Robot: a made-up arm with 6 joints.
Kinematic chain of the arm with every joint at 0, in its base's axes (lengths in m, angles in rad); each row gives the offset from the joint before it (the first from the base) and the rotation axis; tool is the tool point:
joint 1: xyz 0 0 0.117 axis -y
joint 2: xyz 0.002 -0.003 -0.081 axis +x
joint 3: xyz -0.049 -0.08 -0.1 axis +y
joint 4: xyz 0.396 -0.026 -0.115 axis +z
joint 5: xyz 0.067 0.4 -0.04 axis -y
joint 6: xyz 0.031 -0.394 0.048 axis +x
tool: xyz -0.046 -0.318 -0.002
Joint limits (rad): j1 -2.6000..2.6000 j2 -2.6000..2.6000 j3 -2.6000..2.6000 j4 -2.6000..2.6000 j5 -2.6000..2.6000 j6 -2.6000..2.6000
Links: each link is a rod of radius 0.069 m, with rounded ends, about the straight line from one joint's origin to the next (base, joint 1, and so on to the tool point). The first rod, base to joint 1, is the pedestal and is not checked.
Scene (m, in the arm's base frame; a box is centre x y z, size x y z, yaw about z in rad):
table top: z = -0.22
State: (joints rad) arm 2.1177 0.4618 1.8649 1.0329 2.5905 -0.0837
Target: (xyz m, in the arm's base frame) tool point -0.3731 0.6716 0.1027
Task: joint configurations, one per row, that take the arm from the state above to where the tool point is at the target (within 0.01 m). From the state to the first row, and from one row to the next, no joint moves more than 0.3 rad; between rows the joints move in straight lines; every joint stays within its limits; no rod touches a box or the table.
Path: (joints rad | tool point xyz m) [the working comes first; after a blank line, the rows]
Joints at the target: 1.8986 2.1961 1.1580 1.4848 2.5722 0.2266
Straight joint move there: clear.

1: 2.0812 0.7509 1.7471 1.1082 2.5875 -0.0320 | 0.8522 0.3621 0.1624
2: 2.0447 1.0399 1.6293 1.1835 2.5844 0.0197 | 0.6898 0.5962 0.1509
3: 2.0081 1.3290 1.5114 1.2588 2.5814 0.0715 | 0.4518 0.7625 0.1217
4: 1.9716 1.6180 1.3936 1.3341 2.5783 0.1232 | 0.1687 0.8341 0.0937
5: 1.9351 1.9071 1.2758 1.4095 2.5753 0.1749 | -0.1201 0.8011 0.0836
6: 1.8986 2.1961 1.1580 1.4848 2.5722 0.2266 | -0.3731 0.6716 0.1027

